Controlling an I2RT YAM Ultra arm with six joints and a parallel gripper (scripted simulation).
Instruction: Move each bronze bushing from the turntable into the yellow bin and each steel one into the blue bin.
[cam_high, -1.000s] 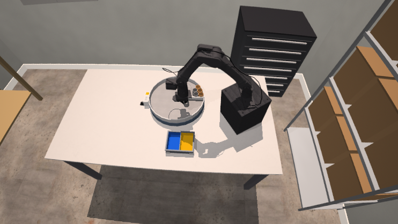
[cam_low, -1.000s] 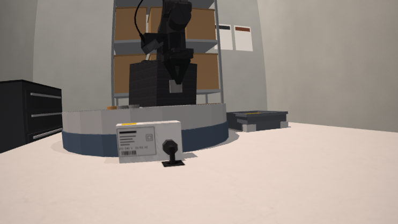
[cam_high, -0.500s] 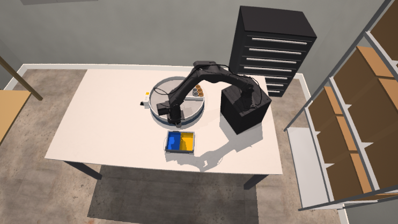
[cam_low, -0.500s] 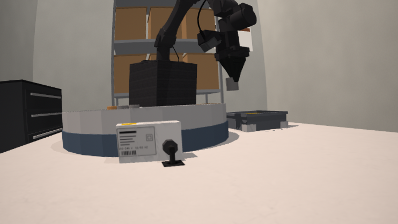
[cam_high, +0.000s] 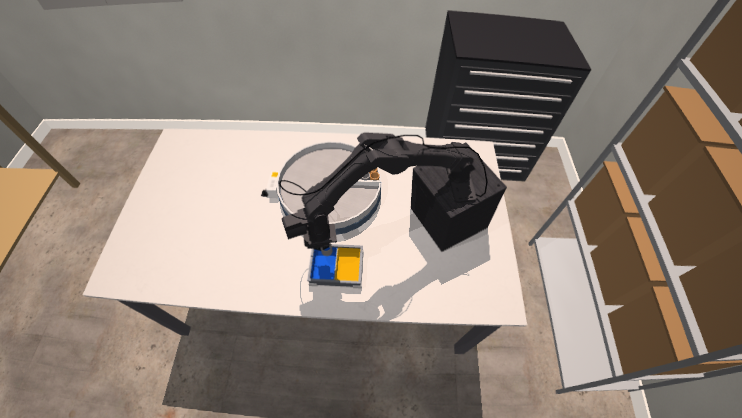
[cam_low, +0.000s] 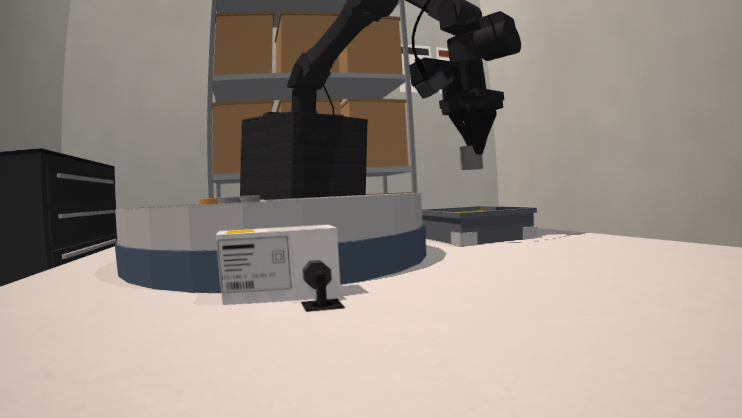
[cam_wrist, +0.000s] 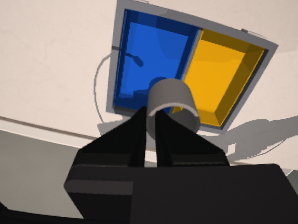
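The blue bin lies 130 mm below my hand and 10 mm to the left of it. The rest, counted from my hand: yellow bin: 130 mm below, 80 mm behind, 20 mm to the left; round grey turntable: 340 mm to the right, 100 mm below, 30 mm behind.
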